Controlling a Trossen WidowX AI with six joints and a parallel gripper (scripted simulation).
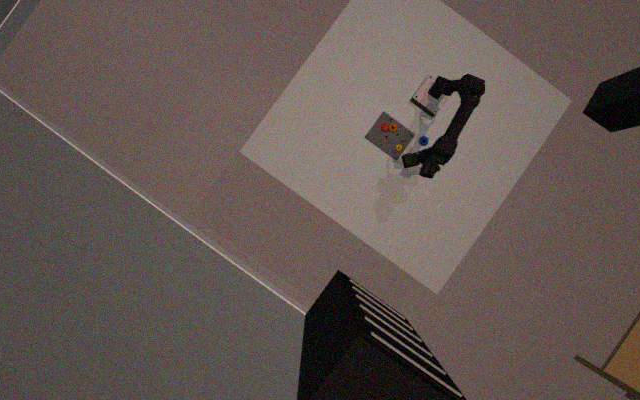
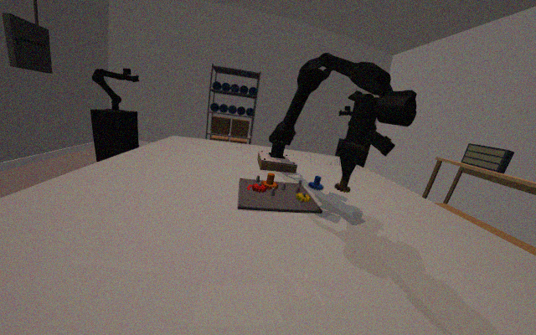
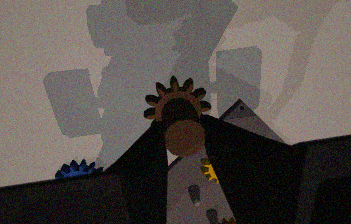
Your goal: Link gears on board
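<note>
Right now the orange gear is 11 cm behind my gripper tip, 17 cm to the right of it and 6 cm below it. The rest, counted from my gripper tip: brown gear 1 cm below; blue gear 14 cm behind, 7 cm below; yellow gear 3 cm behind, 9 cm to the right, 7 cm below.
</note>
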